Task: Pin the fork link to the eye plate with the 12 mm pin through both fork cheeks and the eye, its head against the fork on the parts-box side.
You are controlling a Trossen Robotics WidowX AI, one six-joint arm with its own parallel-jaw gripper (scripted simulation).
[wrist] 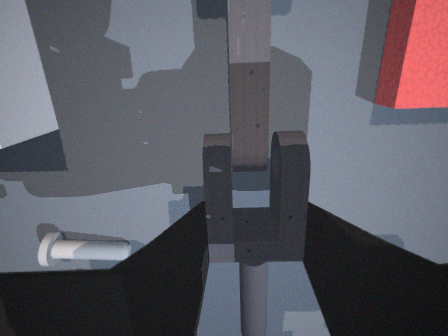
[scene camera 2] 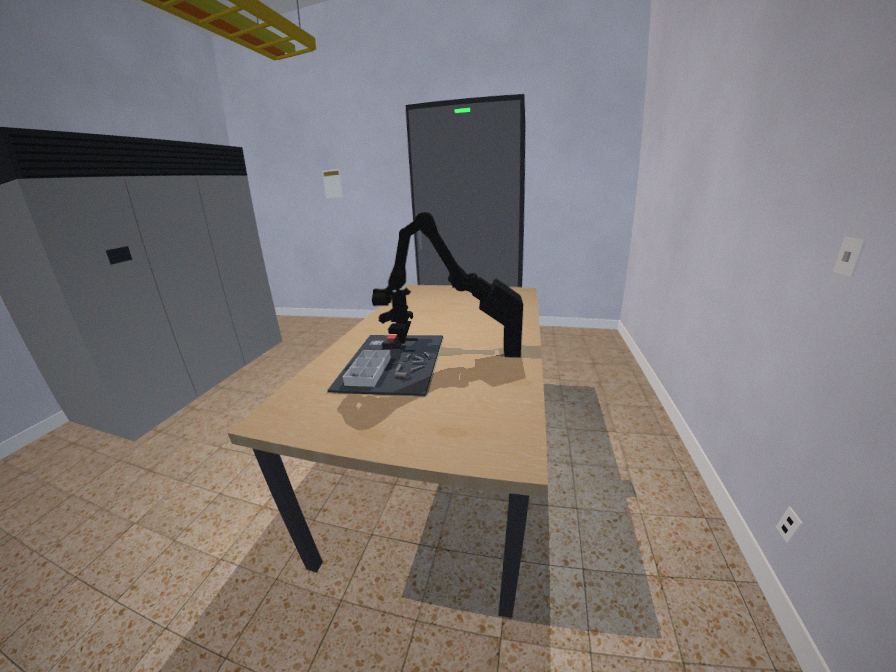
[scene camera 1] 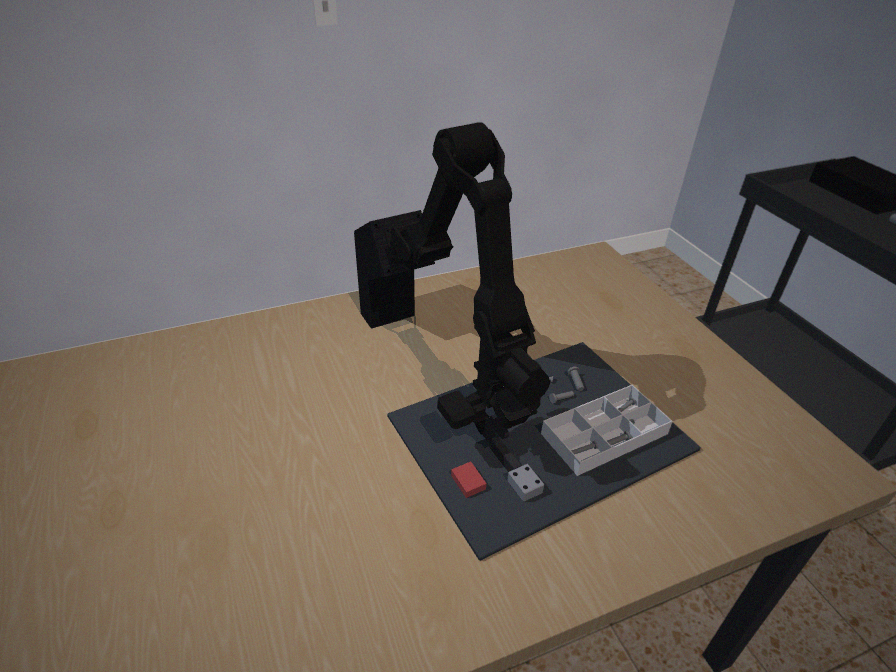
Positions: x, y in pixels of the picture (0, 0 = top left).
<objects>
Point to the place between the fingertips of the gripper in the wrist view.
At 251, 209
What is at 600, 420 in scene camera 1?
A white parts box.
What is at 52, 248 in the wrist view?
A light grey headed pin.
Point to a mat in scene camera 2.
417, 384
</objects>
